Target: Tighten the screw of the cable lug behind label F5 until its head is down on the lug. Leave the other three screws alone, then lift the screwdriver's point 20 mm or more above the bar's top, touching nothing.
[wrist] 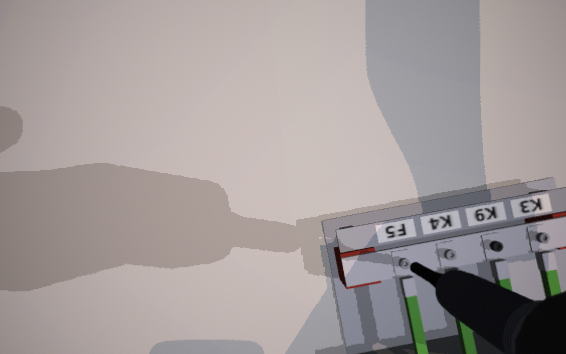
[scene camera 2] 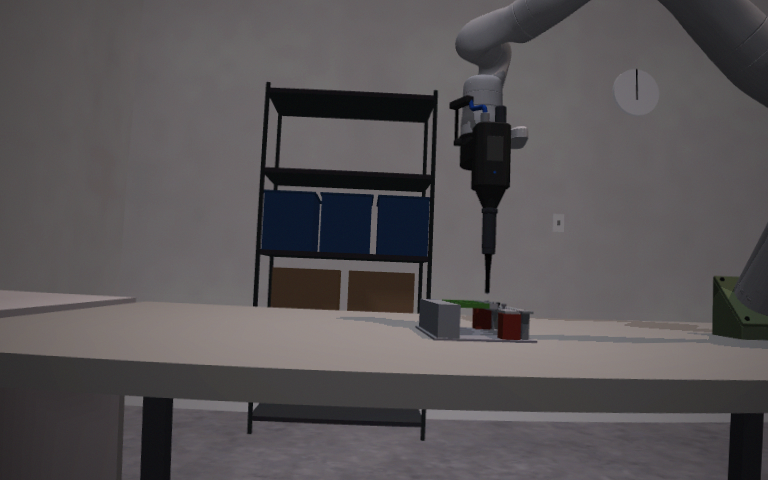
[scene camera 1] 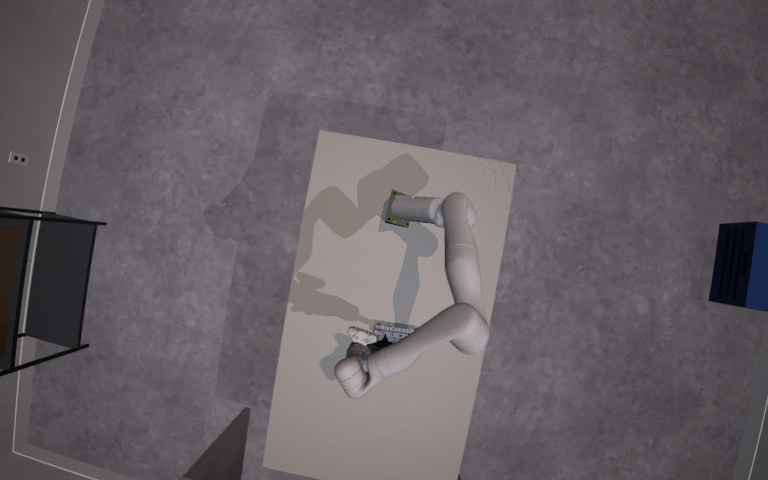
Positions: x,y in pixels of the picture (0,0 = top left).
Labels:
An F5 label (wrist: pixel 521 207): 0.33 m from the lens.

